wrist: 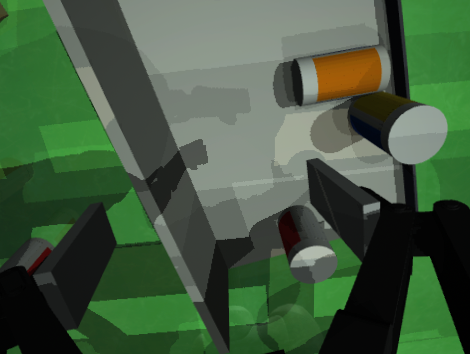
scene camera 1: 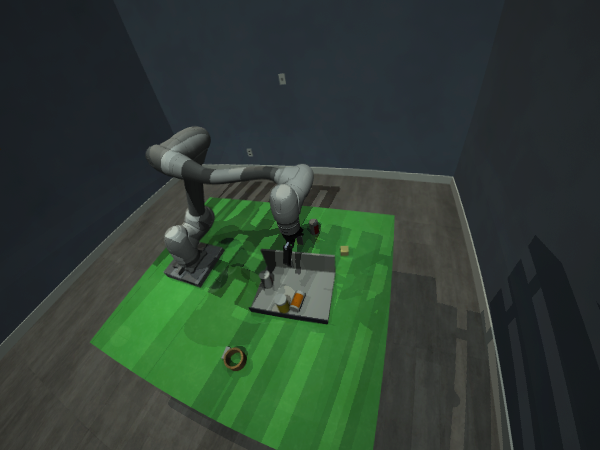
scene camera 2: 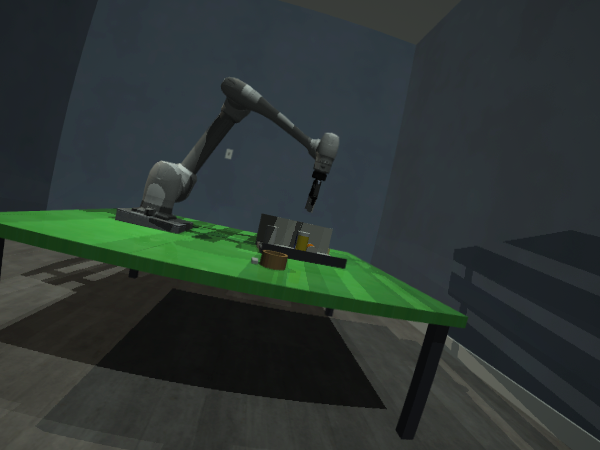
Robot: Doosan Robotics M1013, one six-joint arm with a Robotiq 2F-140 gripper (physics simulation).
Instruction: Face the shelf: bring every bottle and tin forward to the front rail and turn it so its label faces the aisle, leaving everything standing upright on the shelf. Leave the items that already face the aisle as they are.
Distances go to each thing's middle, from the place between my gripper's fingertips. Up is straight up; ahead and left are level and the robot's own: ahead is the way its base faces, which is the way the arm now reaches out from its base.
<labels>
The grey shelf (scene camera 1: 314, 274) lies 160 mm below my hand, 80 mm to the right of it and 20 mm behind it. The rest, counted from my hand: grey shelf tray (scene camera 1: 318, 286) 230 mm below, 90 mm to the right, 20 mm behind; then dark front rail (scene camera 2: 295, 254) 230 mm to the right, 220 mm below; then shelf back wall (scene camera 1: 307, 261) 160 mm below, 60 mm to the left, 30 mm behind.
</labels>
